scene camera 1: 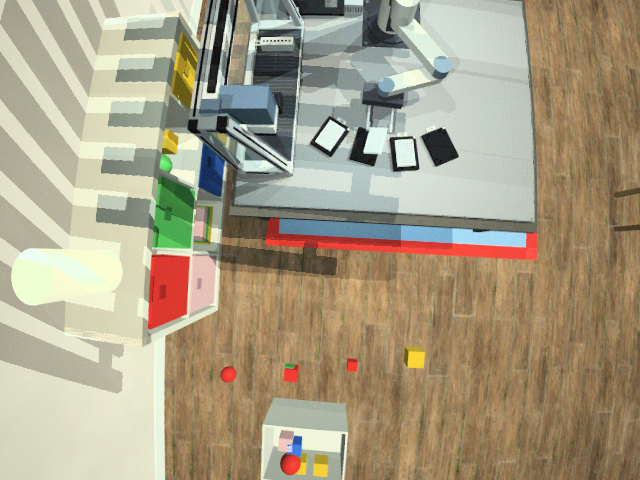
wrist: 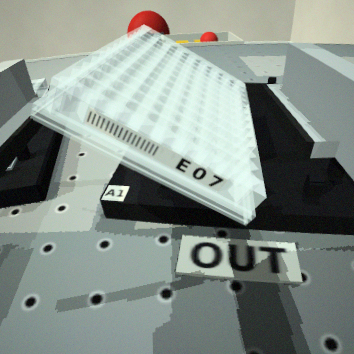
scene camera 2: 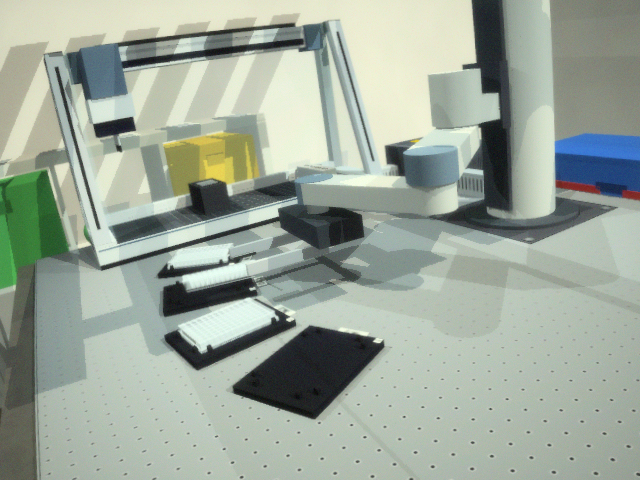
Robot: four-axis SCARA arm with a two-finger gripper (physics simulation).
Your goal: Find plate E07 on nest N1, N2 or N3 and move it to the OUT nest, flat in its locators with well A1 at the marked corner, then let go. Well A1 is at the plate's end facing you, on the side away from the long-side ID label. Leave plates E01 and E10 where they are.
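Frame: origin at the arm's base, x ahead, y left, z up, level; centimetres.
Where they show: gripper, between the fingertips: (scene camera 1: 378,131) (wrist: 154,73) (scene camera 2: 238,261); arm's base, origin of its link: (scene camera 2: 520,217).
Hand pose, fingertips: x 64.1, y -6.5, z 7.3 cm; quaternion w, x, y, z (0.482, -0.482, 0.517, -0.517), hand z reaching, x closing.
Things, the pixels of their centre, and the offset from my fingertips. "spot": a spot on its surface instead.
- Plate E07, middle of its body: (wrist: 178,92) (scene camera 2: 220,276) (scene camera 1: 375,140) dx +3.4, dy -1.1, dz -2.1 cm
- OUT nest, middle of its body: (wrist: 235,122) (scene camera 2: 207,288) (scene camera 1: 366,146) dx +5.2, dy -4.8, dz -5.0 cm
- A1 tag, a spot on its surface: (wrist: 115,193) spot: dx -1.0, dy +2.2, dz -4.8 cm
- empty black nest, middle of its body: (scene camera 2: 310,362) (scene camera 1: 440,146) dx +2.7, dy +30.5, dz -5.0 cm
Plate E07 (scene camera 1: 375,140) (scene camera 2: 215,277) (wrist: 165,115) is clear white and tilted over the OUT nest (scene camera 1: 361,155) (scene camera 2: 206,302) (wrist: 160,211). It is not flat in the locators. In the wrist view its left side is high, and its lower right corner hangs in front of the nest. Its barcode and E07 label face the wrist camera. The A1 tag (wrist: 115,193) marks the nest's front left corner. My gripper (scene camera 1: 379,130) (scene camera 2: 241,260) (wrist: 154,73) is open, its fingers apart on either side of the plate. The right finger stands clear of it; contact at the left finger cannot be told.
Two other plates (scene camera 1: 330,135) (scene camera 1: 403,151) (scene camera 2: 201,255) (scene camera 2: 227,325) lie on black nests either side of OUT; their labels are unreadable. An empty black nest (scene camera 1: 439,146) (scene camera 2: 315,361) is beyond one of them. A gantry machine (scene camera 1: 296,103) (scene camera 2: 170,235) stands at the table's left side.
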